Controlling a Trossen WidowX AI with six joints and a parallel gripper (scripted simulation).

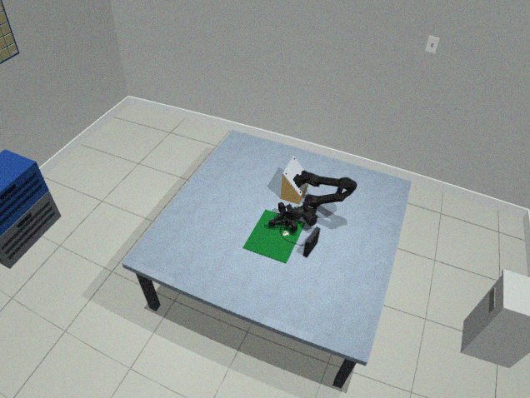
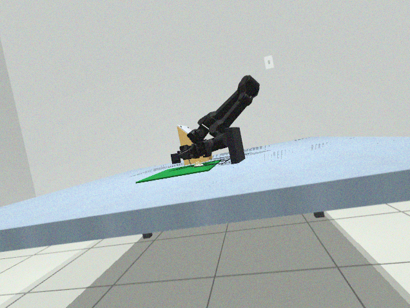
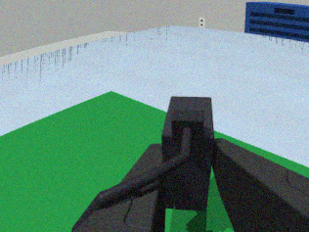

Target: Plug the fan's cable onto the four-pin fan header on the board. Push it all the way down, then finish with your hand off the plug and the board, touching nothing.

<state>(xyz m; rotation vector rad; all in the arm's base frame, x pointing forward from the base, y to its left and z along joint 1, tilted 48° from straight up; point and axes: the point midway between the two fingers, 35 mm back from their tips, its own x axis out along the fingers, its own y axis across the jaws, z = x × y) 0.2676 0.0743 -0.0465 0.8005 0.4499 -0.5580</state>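
Right now the green board is 3 cm ahead of my gripper tip, 3 cm to the left of it and 7 cm below it. From my gripper tip the other things lie so: black fan 3 cm ahead, 23 cm to the left; black fan plug 1 cm to the right, 1 cm below; white four-pin header 8 cm to the left, 6 cm below.
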